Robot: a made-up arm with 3 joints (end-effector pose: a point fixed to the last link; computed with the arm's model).
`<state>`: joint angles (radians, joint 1 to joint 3).
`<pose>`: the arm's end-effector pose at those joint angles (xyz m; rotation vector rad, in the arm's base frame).
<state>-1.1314 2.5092 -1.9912</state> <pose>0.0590 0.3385 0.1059 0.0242 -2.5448 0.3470</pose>
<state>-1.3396 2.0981 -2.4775</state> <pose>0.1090 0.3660 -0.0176 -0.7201 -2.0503 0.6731</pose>
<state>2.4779 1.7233 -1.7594</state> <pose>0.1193 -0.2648 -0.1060 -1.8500 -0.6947 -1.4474</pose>
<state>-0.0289 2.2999 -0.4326</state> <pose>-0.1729 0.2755 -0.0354 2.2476 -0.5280 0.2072</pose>
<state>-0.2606 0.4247 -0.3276</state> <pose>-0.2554 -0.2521 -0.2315 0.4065 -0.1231 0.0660</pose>
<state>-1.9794 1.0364 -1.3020</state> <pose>0.0457 0.2147 -0.2240 -0.0737 -1.0524 -0.6148</pose>
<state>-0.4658 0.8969 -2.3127</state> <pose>-0.3132 0.0782 -0.2081 0.1858 -1.0122 1.7062</pose>
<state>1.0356 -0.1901 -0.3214</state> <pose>0.2921 -0.3847 -0.0452 -0.1925 -0.0718 1.3526</pose>
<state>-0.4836 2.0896 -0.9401</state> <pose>-0.0710 0.2780 -0.0619 1.5912 -1.3728 0.2761</pose>
